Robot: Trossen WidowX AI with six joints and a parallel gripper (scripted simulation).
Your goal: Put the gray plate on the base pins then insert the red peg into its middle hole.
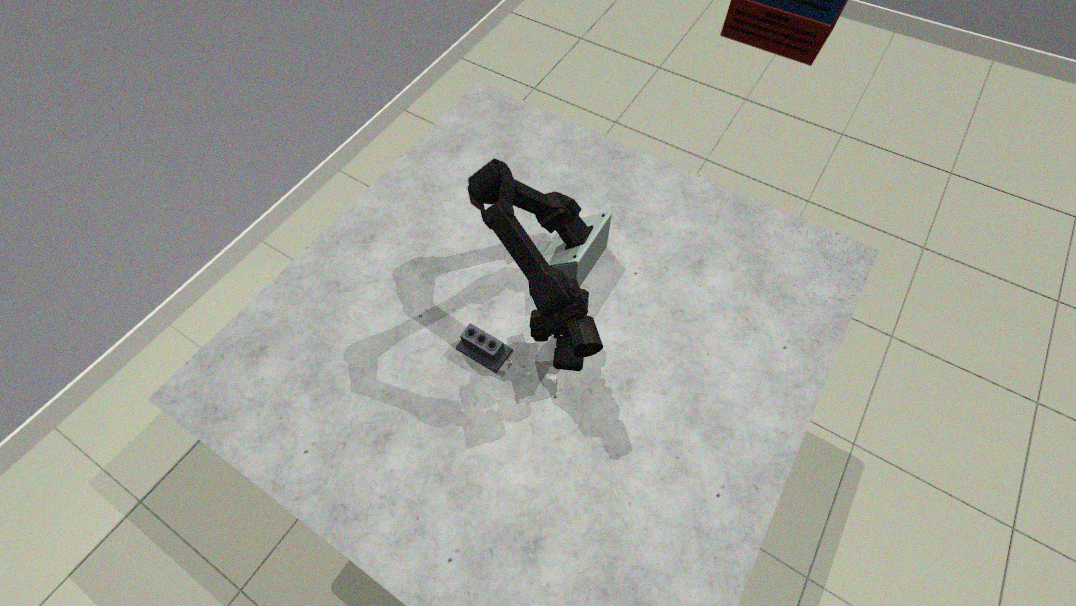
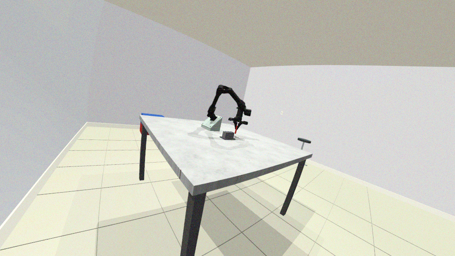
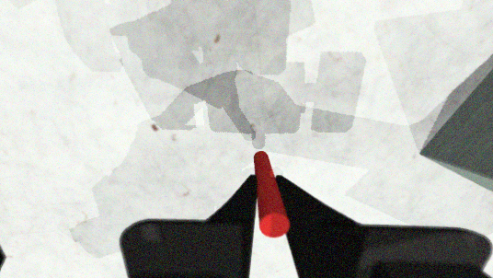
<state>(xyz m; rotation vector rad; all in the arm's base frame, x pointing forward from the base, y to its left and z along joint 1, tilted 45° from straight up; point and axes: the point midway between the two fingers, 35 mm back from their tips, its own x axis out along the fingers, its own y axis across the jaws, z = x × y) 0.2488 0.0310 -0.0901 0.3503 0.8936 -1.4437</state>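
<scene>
My gripper tip is 70 mm short of the gray plate, 190 mm to the left of it and 20 mm above it. Round my gripper tip: red peg (right at my gripper tip); then base (70 mm ahead, 190 mm to the right, 50 mm below).
</scene>
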